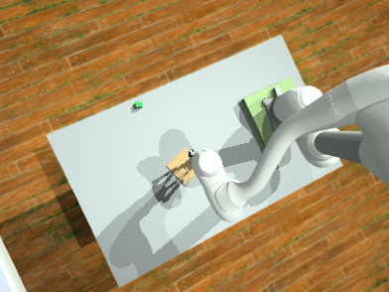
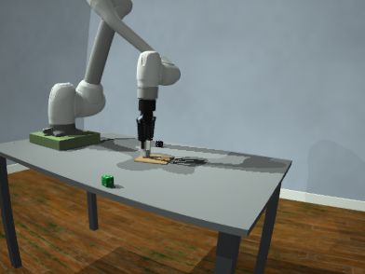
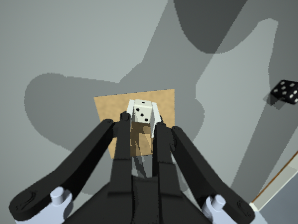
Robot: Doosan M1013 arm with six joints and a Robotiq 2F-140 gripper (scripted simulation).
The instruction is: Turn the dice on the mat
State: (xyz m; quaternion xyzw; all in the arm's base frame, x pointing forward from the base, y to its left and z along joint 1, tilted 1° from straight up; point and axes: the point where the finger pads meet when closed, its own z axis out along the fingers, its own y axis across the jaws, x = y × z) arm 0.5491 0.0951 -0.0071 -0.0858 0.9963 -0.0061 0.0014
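The white die is 20 mm below my hand. Round my hand: green die: 370 mm to the right, 170 mm ahead, 30 mm below; then black die: 240 mm to the left, 110 mm behind, 30 mm below; then tan mat: 40 mm below, 40 mm ahead, 10 mm to the left.
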